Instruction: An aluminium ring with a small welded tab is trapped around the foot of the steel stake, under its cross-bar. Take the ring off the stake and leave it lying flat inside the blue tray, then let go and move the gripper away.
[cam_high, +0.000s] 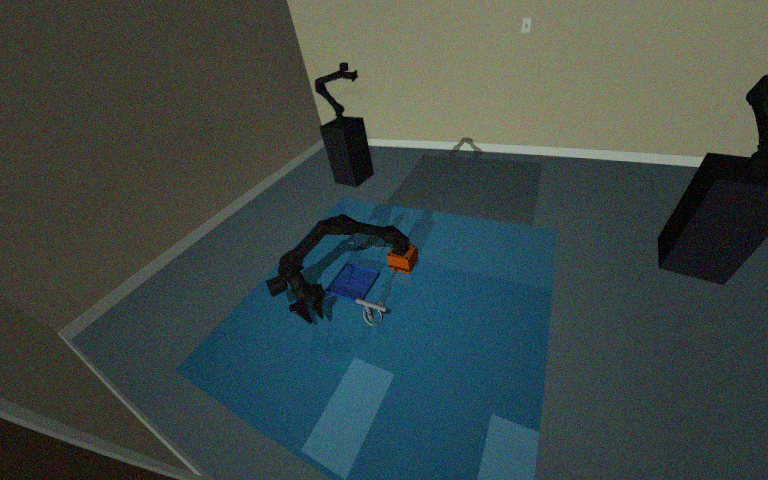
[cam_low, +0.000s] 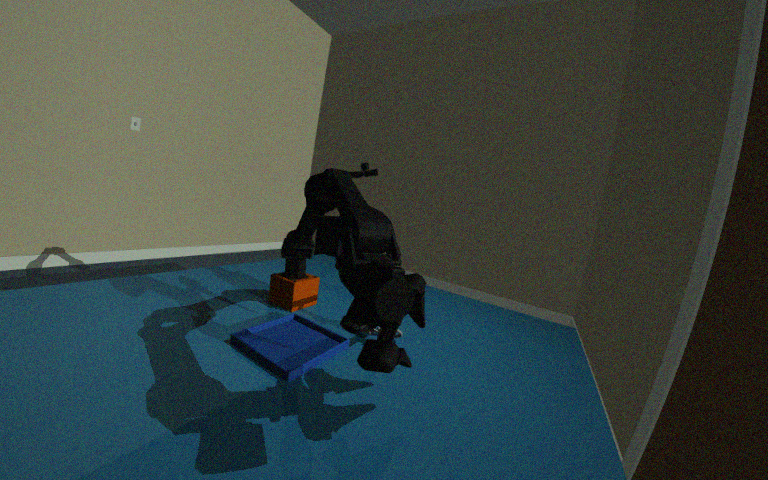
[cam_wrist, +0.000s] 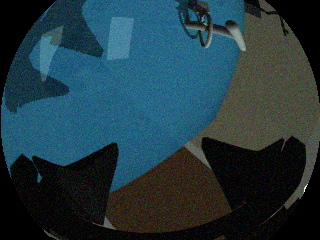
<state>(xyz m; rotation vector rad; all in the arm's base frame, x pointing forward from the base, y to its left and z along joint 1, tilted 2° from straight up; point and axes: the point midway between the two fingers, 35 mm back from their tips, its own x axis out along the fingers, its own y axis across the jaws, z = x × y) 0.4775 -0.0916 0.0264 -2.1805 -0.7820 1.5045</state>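
The aluminium ring lies 17 cm behind my gripper tip, 13 cm to the left of it and 8 cm below it. From my gripper tip the other things lie so: blue tray (27 cm behind, 7 cm to the right, 10 cm below).
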